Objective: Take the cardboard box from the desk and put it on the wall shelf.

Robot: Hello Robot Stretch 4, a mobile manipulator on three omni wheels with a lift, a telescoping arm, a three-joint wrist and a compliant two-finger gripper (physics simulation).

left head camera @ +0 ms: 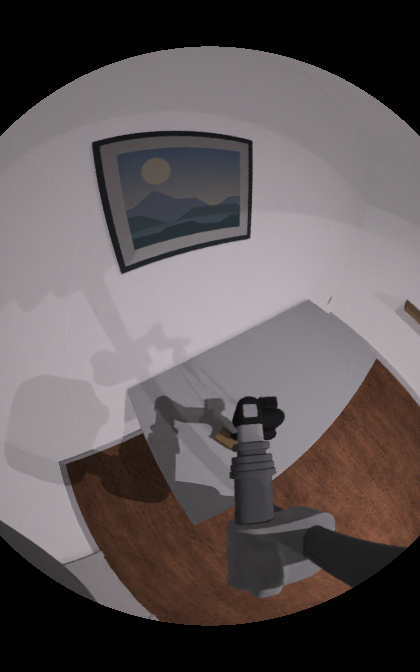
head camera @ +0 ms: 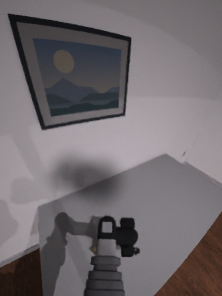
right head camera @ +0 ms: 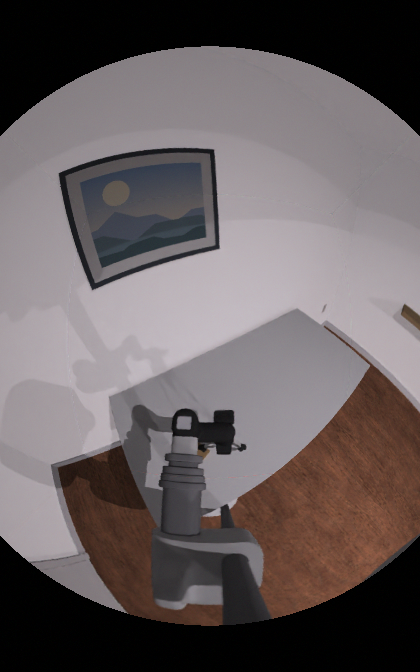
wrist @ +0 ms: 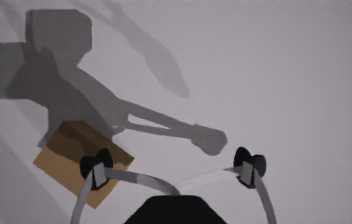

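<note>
The brown cardboard box (left head camera: 226, 438) (right head camera: 204, 454) (wrist: 62, 164) lies on the grey desk (head camera: 165, 200) (left head camera: 300, 360) (right head camera: 280, 370) (wrist: 300, 75). In both side head views the wrist partly hides it. My gripper (right head camera: 222, 448) (wrist: 173, 161) is open and empty above the desk. In the wrist view its left fingertip overlaps the right part of the box, and its right fingertip is over bare desk. The box is not between the fingers. A brown edge on the right wall, perhaps the wall shelf (left head camera: 412, 312) (right head camera: 411, 317), is cut off by the view.
A framed landscape picture (head camera: 82, 80) (left head camera: 185, 200) (right head camera: 150, 220) hangs on the wall behind the desk. Brown wooden floor (left head camera: 340, 475) (right head camera: 325, 480) lies in front of and beside the desk. Shadows of the arm and gripper fall on the desk and wall.
</note>
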